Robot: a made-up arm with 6 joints.
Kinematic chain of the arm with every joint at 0, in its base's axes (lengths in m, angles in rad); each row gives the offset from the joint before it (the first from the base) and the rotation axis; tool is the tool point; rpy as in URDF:
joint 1: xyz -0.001 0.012 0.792 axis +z
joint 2: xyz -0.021 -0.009 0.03 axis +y
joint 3: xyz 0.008 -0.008 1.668 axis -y
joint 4: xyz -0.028 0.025 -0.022 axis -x
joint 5: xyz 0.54 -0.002 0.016 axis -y
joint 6: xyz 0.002 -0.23 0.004 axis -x
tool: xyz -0.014 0.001 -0.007 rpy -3.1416 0 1.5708
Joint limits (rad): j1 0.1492..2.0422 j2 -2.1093..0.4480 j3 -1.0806..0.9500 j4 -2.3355..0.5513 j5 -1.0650..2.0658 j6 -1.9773..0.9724
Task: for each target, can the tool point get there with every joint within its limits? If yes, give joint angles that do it. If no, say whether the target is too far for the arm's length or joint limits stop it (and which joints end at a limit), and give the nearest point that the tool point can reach.
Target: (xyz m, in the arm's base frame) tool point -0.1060 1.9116 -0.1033
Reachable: no: joint limits stop it (at a limit: joint 2, joint 5) | nearest point -0.0543 0.9754 1.8016 | short by 2.123 m
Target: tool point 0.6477 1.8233 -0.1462
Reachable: no: joint limits stop it (at a limit: joint 2, joint 5) | nearest point 0.3243 0.9204 1.8016 | short by 2.171 m
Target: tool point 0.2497 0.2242 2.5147
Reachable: yes | joints 1.3440 -0.1440 0.1605 -0.4556 1.2597 -1.4868
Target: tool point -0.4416 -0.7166 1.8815
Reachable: yes | joints 0.7558 -0.8997 -0.8277 -0.0887 -0.7820 0.5672
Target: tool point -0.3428 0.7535 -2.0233
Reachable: no: too far | nearest point -0.9932 -0.0443 0.2756 | short by 2.519 m
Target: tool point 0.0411 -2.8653 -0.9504
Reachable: no: too far | nearest point 0.0280 -1.9732 -0.1061 | short by 1.228 m
